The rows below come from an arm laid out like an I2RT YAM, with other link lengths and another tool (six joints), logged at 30 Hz.
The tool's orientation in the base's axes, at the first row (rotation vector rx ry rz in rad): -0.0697, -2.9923, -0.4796
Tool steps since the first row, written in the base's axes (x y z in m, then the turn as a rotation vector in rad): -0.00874, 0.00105, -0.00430, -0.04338, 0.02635, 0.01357; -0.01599, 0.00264, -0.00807, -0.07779, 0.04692, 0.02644; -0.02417, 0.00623, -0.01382, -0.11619, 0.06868, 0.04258; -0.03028, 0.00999, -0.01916, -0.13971, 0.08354, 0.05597; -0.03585, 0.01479, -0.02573, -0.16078, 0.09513, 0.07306; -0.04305, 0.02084, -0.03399, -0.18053, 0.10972, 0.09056
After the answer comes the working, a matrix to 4 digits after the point.
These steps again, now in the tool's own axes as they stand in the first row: 0.00821, -0.00088, 0.00528, 0.04538, 0.02648, -0.00014; 0.01501, -0.00099, 0.01007, 0.08161, 0.04782, -0.00234; 0.02257, 0.00013, 0.01745, 0.12221, 0.07105, -0.00685; 0.02812, 0.00166, 0.02429, 0.14753, 0.08781, -0.01244; 0.03302, 0.00384, 0.03257, 0.17075, 0.10277, -0.02280; 0.03938, 0.00658, 0.04300, 0.19279, 0.12079, -0.03274
The tool's axes in the first row as the columns of a matrix, in the base's axes (rounded; the answer above uses it unrounded):
-0.9929, 0.0627, -0.1014
0.0278, 0.9490, 0.3139
0.1159, 0.3089, -0.9440

